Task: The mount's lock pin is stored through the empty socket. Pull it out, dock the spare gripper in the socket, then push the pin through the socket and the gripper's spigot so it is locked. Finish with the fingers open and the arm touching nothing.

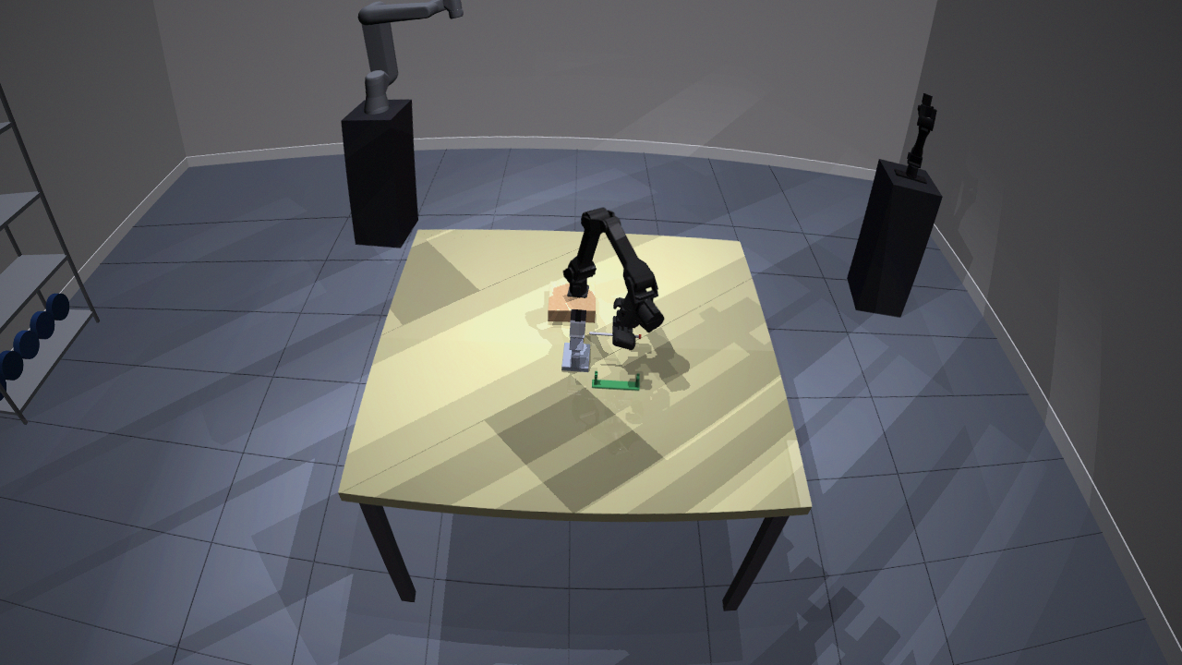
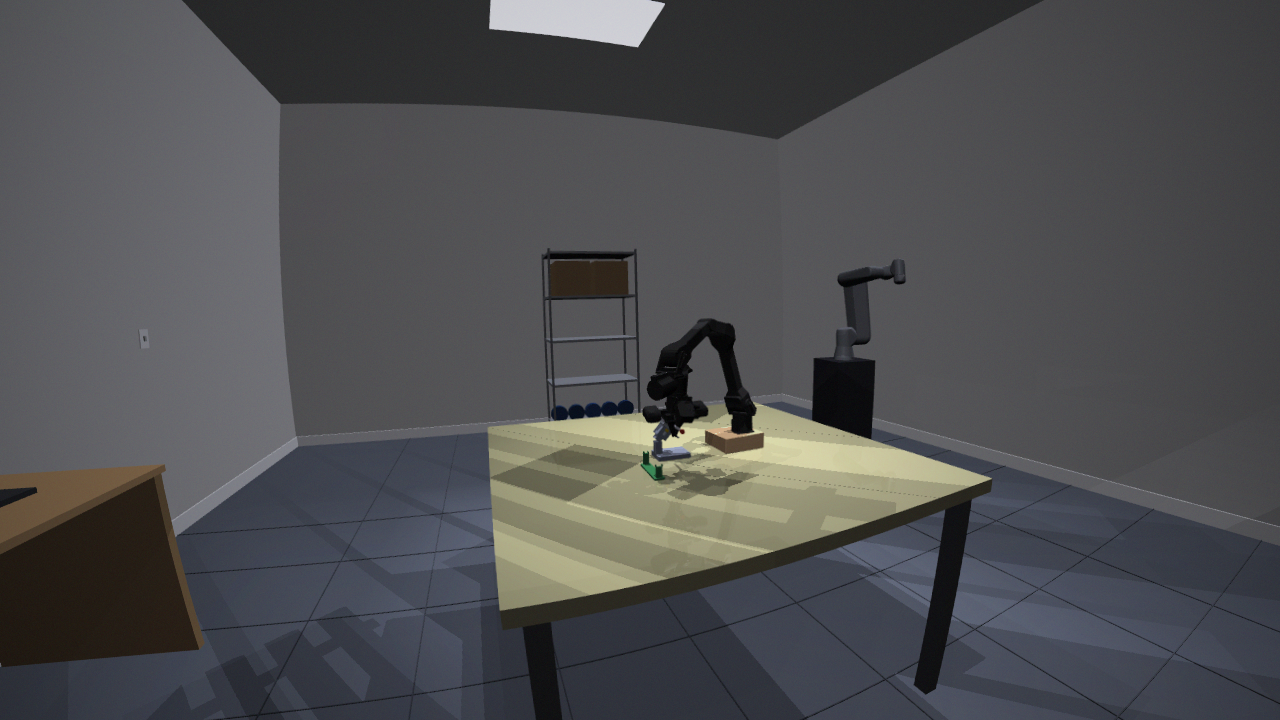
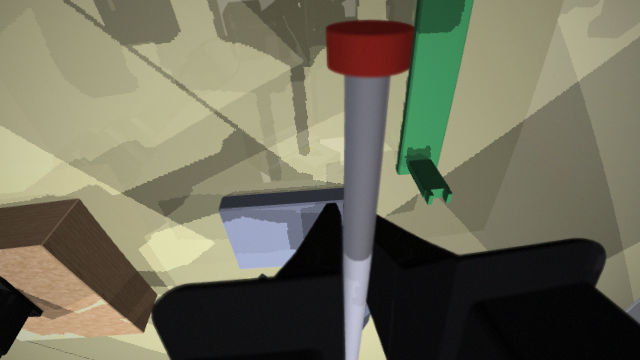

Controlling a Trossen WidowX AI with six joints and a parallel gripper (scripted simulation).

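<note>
The mount lies 110 mm to the right of my gripper tip and 50 mm below it. Also, from my gripper tip: green rack: 70 mm ahead, 20 mm to the left, 80 mm below; then spare gripper: 20 mm behind, 110 mm to the right, 20 mm above.
</note>
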